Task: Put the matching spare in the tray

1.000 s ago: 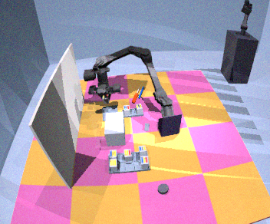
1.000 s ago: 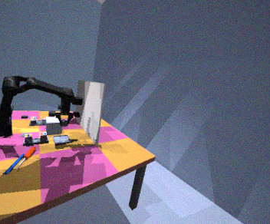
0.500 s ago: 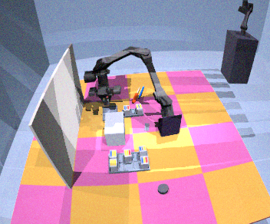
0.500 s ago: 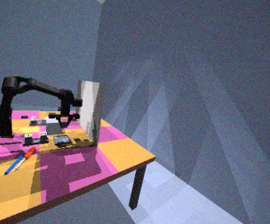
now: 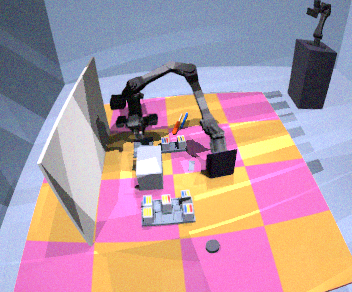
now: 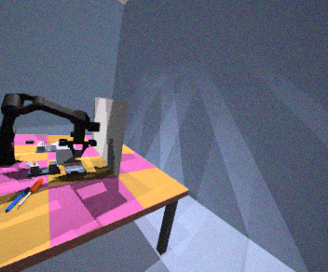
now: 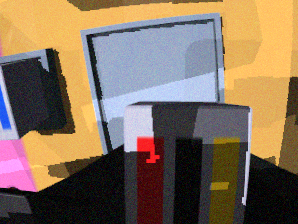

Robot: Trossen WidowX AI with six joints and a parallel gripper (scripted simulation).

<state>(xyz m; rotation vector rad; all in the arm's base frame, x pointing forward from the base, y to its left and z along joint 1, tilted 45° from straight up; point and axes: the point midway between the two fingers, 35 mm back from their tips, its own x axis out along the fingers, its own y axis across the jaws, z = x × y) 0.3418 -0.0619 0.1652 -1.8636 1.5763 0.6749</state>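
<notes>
The grey tray is 80 mm below my gripper tip and 10 mm behind it. The rest, counted from my gripper tip: grey panel 190 mm to the left, 180 mm ahead, 140 mm above; black disc 540 mm to the left, 290 mm behind, 70 mm below; mounted unit 190 mm to the left, 60 mm behind, 30 mm below.
</notes>
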